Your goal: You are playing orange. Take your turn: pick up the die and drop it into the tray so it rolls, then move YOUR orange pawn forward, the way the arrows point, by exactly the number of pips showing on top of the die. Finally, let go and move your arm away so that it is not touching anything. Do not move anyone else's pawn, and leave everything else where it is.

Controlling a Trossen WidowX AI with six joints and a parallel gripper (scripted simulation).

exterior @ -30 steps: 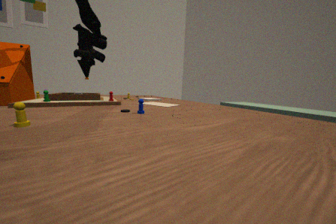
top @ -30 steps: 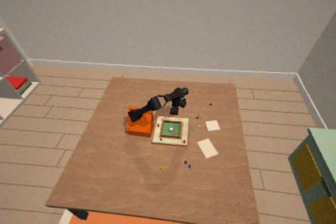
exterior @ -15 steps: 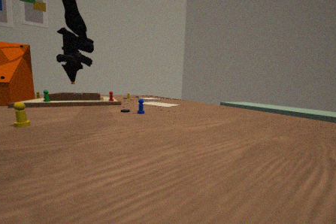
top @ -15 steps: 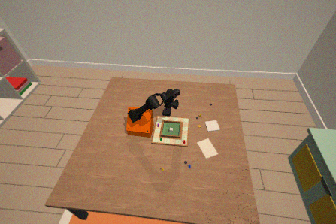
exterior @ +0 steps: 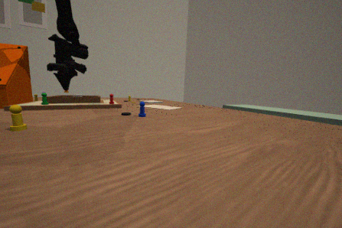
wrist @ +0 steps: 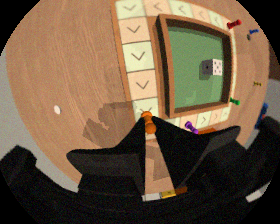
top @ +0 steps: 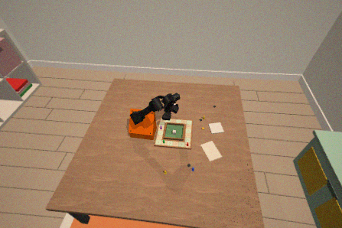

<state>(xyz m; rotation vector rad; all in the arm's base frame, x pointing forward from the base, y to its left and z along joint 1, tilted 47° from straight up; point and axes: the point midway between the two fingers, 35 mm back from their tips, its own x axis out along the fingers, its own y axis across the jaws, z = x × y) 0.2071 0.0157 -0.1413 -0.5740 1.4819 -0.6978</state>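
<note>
Now: gripper tip 1 cm below the orange pawn. From my gripper tip the other things lie so: purple pawn 5 cm behind, 9 cm to the right, 3 cm below; white die 6 cm ahead, 13 cm to the right, 3 cm below; white bit 3 cm ahead, 20 cm to the left, 5 cm below.
</note>
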